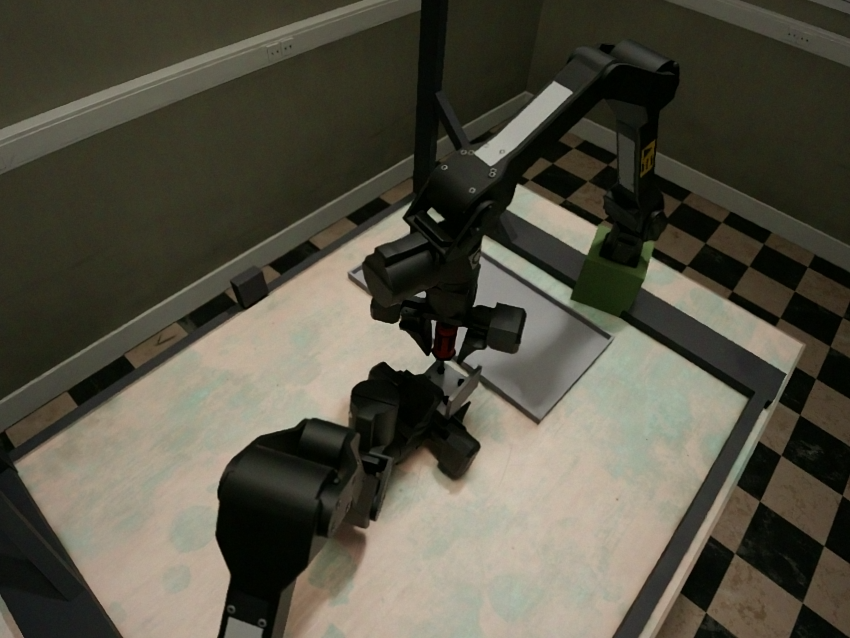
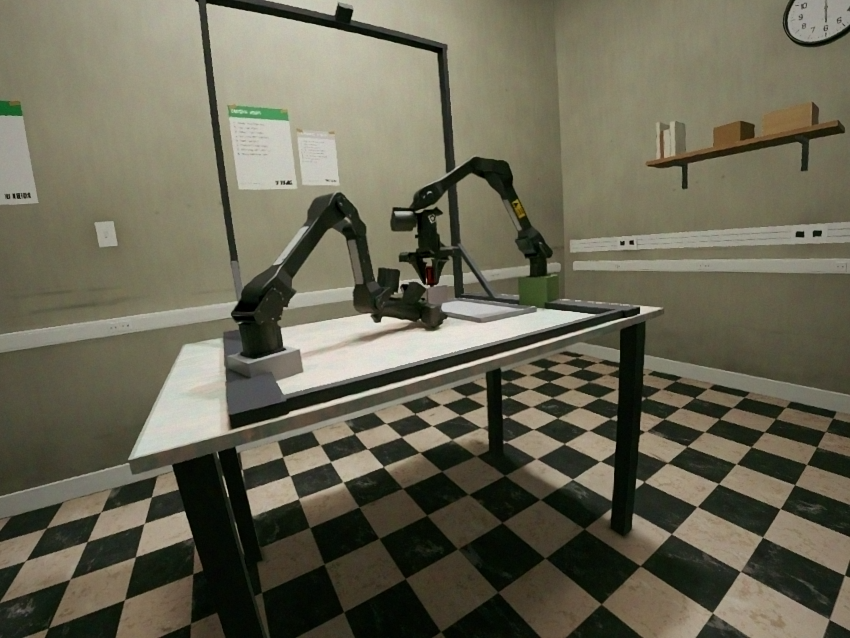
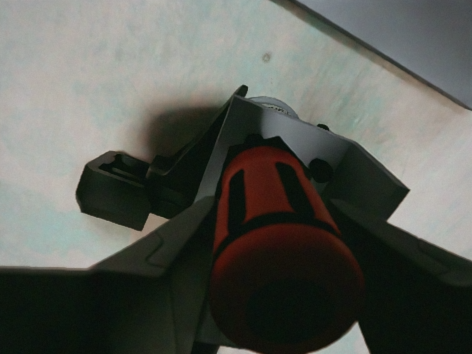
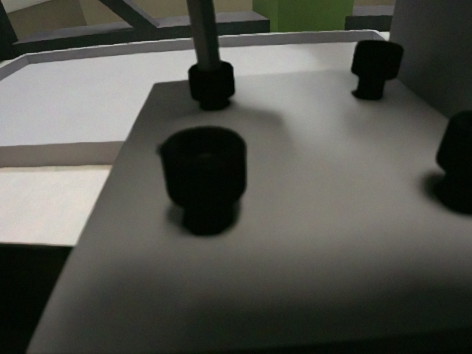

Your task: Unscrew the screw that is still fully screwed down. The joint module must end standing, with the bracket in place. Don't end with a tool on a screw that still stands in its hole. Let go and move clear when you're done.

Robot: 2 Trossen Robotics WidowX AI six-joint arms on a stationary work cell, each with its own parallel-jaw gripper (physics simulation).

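Seen in the pictures: left gripper, fingertip midpoint: [image 1: 443,357] [image 2: 430,284] [image 3: 271,208]; right gripper, fingertip midpoint: [image 1: 454,391] [image 2: 441,315] [image 3: 285,106]; left arm's base at its link origin: [image 1: 620,250] [image 2: 538,276]; right arm's base at its link origin: [image 2: 263,352].
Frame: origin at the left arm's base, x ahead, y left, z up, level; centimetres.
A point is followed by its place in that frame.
Observation:
The red screwdriver [image 1: 446,341] {z 5.0, x 35.3, y -17.4 cm} [image 2: 430,274] {z 4.2, x 35.2, y -17.3 cm} [image 3: 285,240] {z 6.3, x 32.5, y -18.5 cm} stands upright. Its shaft [image 4: 204,35] {z -1.9, x 34.6, y -18.0 cm} meets the far-left screw [image 4: 212,85] {z -2.9, x 34.9, y -18.0 cm}. My left gripper [image 1: 444,351] {z 1.3, x 35.2, y -17.5 cm} [image 2: 430,280] {z 1.3, x 35.2, y -17.5 cm} [image 3: 271,208] {z 1.3, x 35.2, y -17.5 cm} is open, one finger on each side of the handle. The grey bracket [image 1: 464,392] {z -0.9, x 37.6, y -13.2 cm} [image 2: 437,295] {z -1.6, x 37.5, y -13.2 cm} [image 3: 305,135] {z -3.5, x 33.7, y -15.5 cm} [image 4: 310,200] {z -3.5, x 38.0, y -17.3 cm} sits on the joint module [image 3: 286,107] {z -9.7, x 33.8, y -15.3 cm}, mostly hidden beneath it. Other black screws, a near one [image 4: 205,175], a back-right one [image 4: 376,62] {z -2.6, x 35.6, y -14.7 cm} and a right one [image 4: 459,155], stand raised. My right gripper [image 1: 442,406] {z -8.3, x 33.5, y -15.7 cm} [image 2: 429,303] is shut on the joint module, low at the table; its grip is largely hidden.
A shallow grey tray [image 1: 542,343] {z -9.7, x 17.4, y -6.5 cm} [image 2: 480,311] {z -9.7, x 17.5, y -12.4 cm} [image 3: 400,40] {z -9.7, x 28.7, y -9.2 cm} [image 4: 60,100] {z -9.7, x 14.3, y -28.2 cm} lies beside the module. A green block [image 1: 607,281] {z -3.1, x 5.0, y -0.3 cm} [image 2: 537,290] {z -4.2, x 5.0, y 1.8 cm} [image 4: 310,15] {z -7.6, x 5.0, y -0.8 cm} carries the left arm's base. Dark frame beams [image 1: 700,350] {z -8.1, x 7.6, y 18.0 cm} run along the table edges.

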